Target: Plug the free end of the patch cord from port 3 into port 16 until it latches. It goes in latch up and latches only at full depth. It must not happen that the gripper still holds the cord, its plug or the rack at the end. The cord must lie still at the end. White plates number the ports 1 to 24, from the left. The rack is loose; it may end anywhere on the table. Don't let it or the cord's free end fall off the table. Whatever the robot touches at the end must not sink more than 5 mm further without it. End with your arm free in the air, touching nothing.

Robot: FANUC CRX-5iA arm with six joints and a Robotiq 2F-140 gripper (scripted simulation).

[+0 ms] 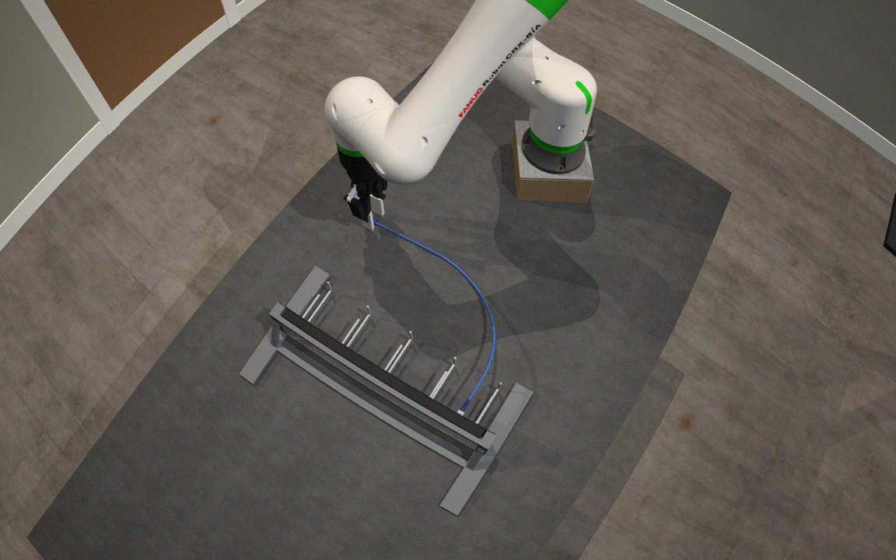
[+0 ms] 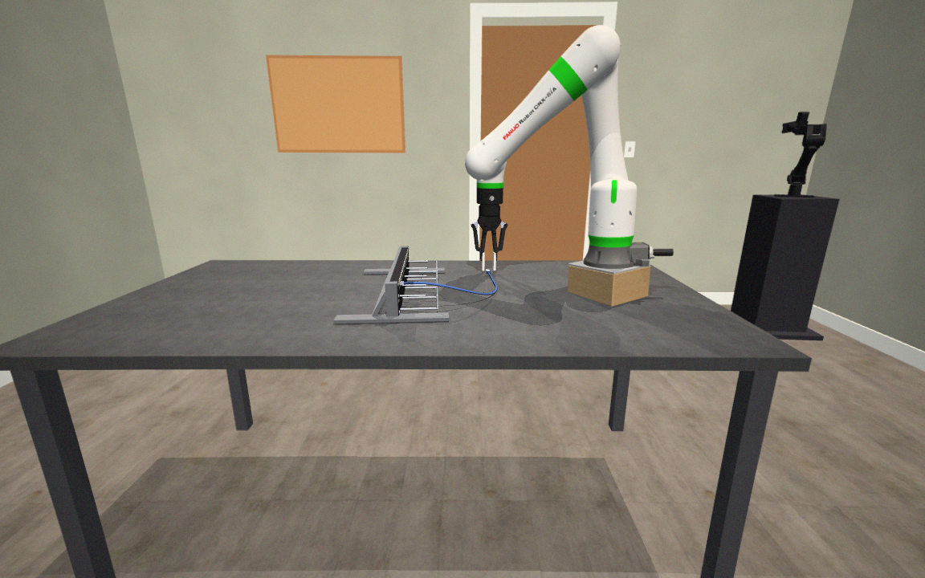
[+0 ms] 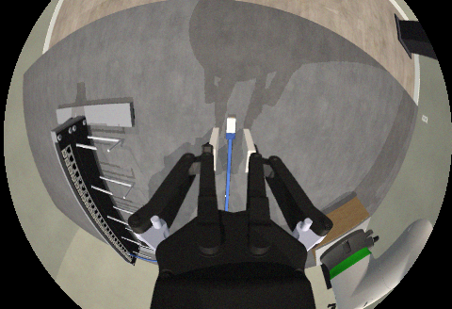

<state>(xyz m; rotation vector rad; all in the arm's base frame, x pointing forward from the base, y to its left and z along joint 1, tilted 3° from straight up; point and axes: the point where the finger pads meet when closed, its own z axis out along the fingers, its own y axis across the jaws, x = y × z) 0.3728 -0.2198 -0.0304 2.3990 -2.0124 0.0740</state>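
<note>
Now: the plug 4 cm below my hand and 1 cm to the right of it.
</note>
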